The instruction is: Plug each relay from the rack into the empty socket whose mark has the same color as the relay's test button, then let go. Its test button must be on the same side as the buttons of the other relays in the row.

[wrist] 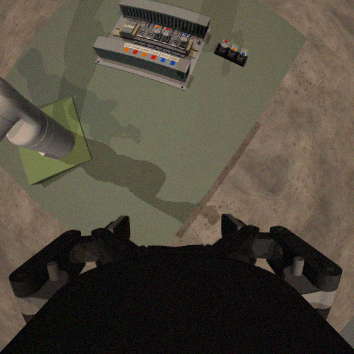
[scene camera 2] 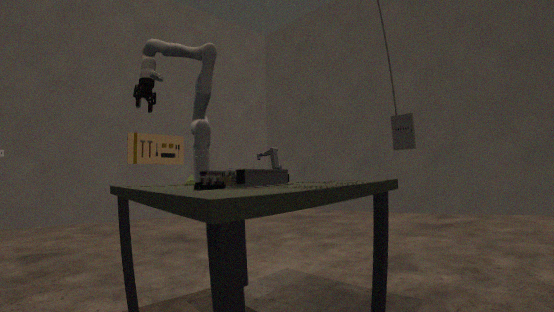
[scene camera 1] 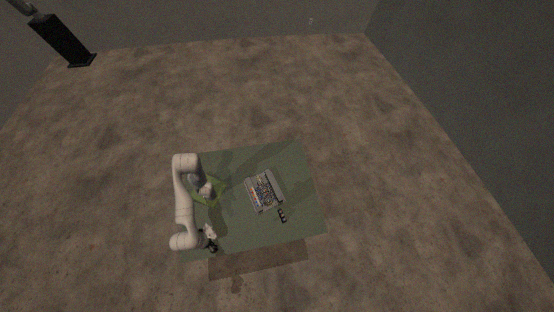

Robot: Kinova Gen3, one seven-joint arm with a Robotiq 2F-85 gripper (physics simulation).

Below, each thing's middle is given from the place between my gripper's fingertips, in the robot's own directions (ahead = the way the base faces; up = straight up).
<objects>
The socket panel (wrist: 103, 61) lies 330 mm ahead of my hand, 340 mm to the left of it and 350 mm below it.
</objects>
